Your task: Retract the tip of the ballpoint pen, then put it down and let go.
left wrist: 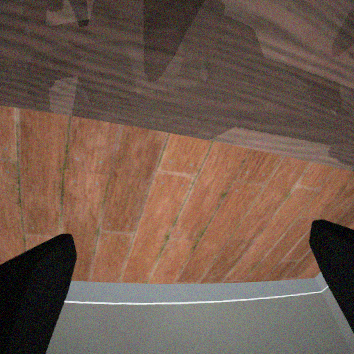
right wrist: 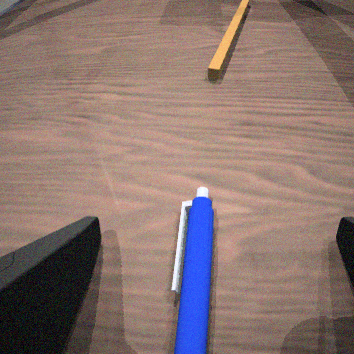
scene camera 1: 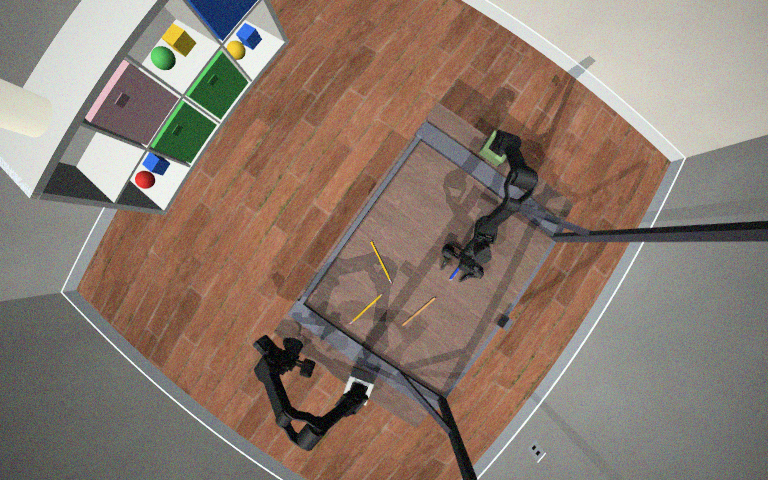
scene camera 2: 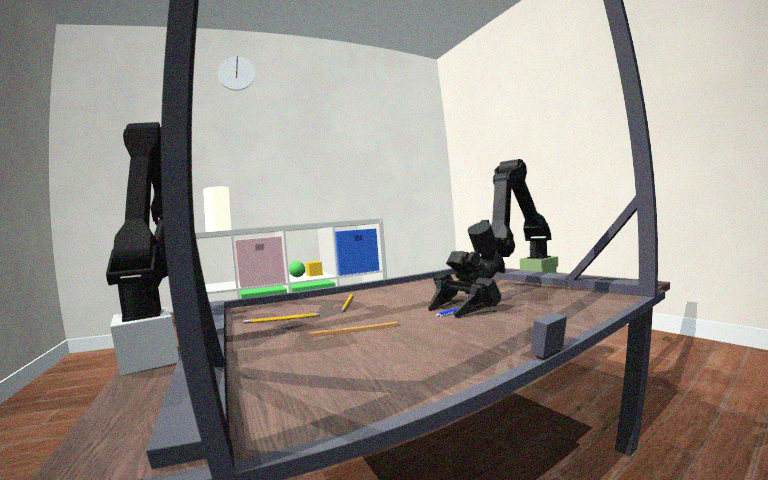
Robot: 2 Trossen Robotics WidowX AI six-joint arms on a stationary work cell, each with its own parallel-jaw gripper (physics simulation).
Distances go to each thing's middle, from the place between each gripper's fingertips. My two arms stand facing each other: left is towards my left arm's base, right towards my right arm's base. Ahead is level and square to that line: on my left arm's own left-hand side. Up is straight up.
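Scene:
You'd find my left hand 660 mm to the left of the blue ballpoint pen (right wrist: 192, 321), 380 mm beyond it and 60 mm above it.
As for my right hand, the blue ballpoint pen is 5 cm to the right of it and 2 cm behind it.

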